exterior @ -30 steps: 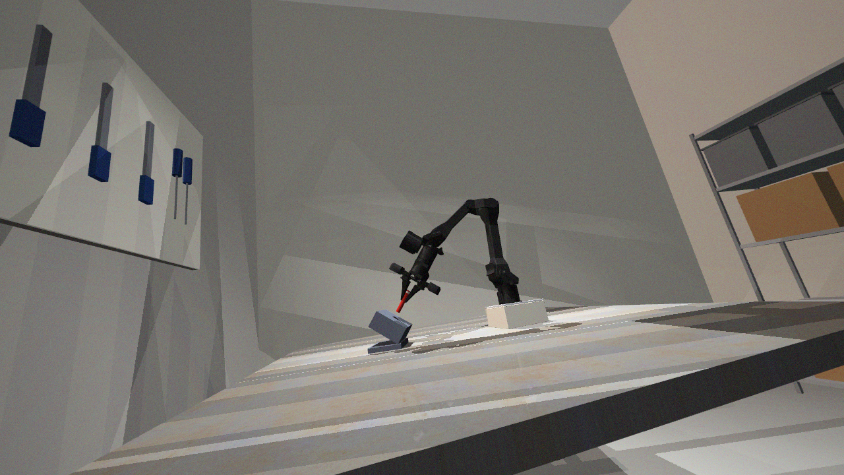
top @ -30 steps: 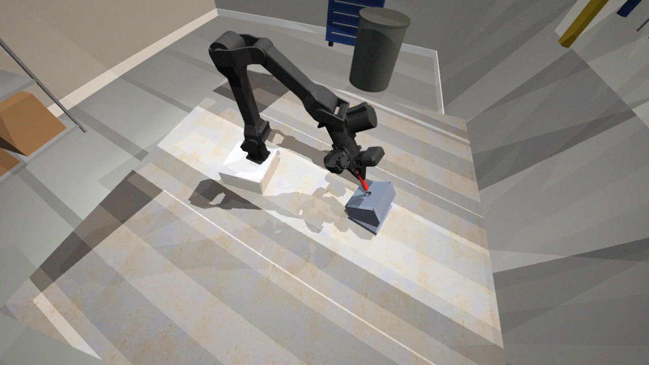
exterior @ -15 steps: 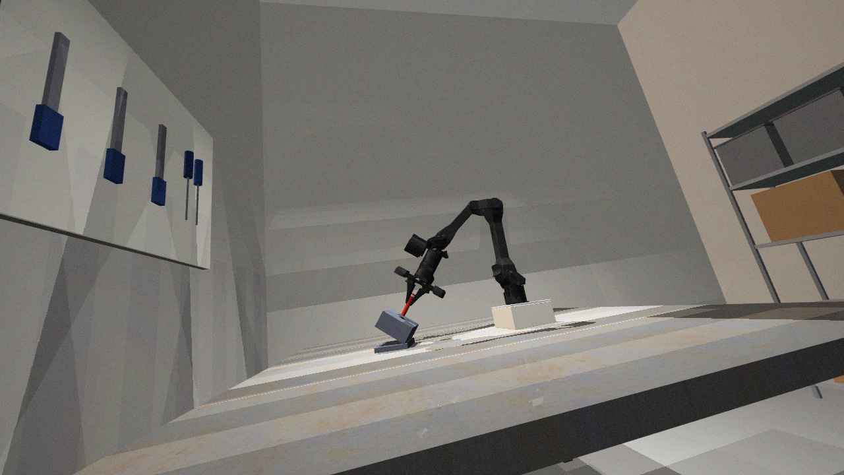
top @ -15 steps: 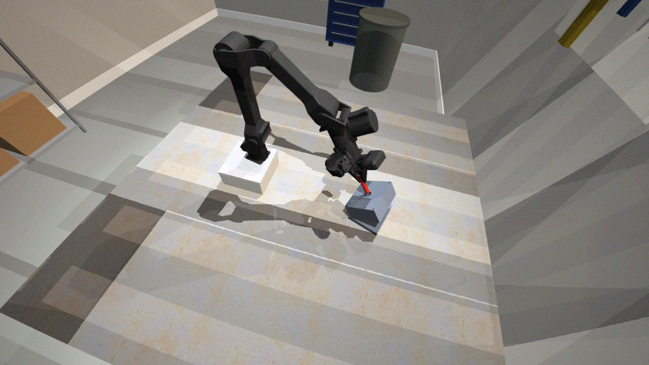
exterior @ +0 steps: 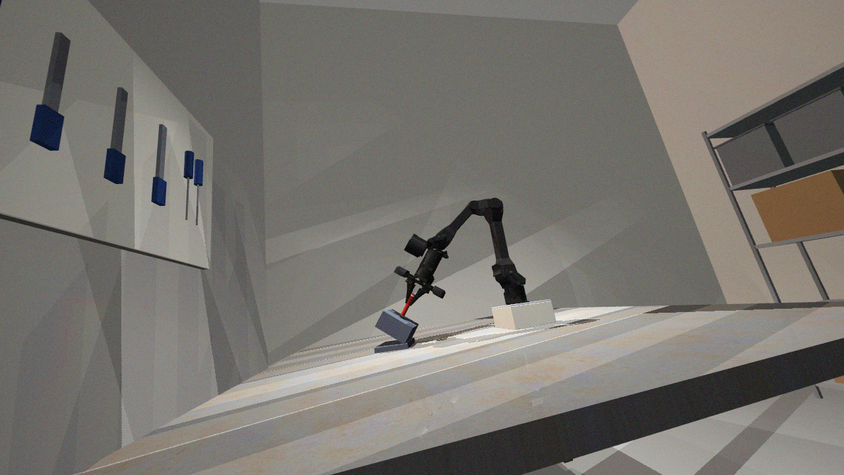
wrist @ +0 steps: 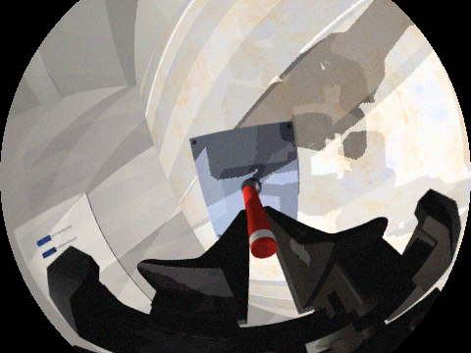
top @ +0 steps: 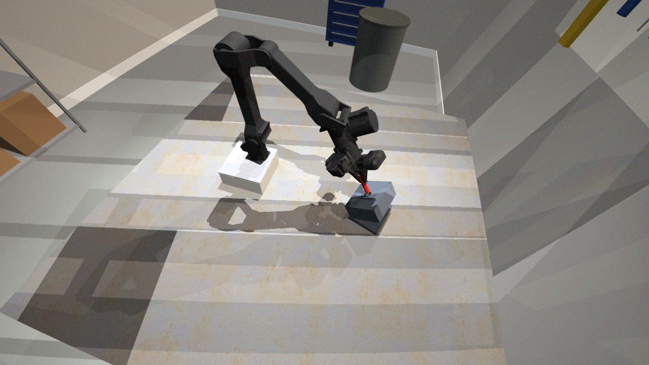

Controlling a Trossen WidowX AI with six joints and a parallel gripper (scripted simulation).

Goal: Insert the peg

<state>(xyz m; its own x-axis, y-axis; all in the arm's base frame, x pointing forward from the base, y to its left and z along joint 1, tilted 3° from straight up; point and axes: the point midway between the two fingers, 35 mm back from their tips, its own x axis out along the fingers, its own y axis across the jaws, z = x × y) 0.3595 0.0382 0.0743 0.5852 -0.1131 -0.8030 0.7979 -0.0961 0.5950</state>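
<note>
The grey sloped panel lies 6 cm below my gripper tip, 4 cm ahead of it and 1 cm to the right of it. Round my gripper tip: red peg: 1 cm behind, 1 cm above.
</note>
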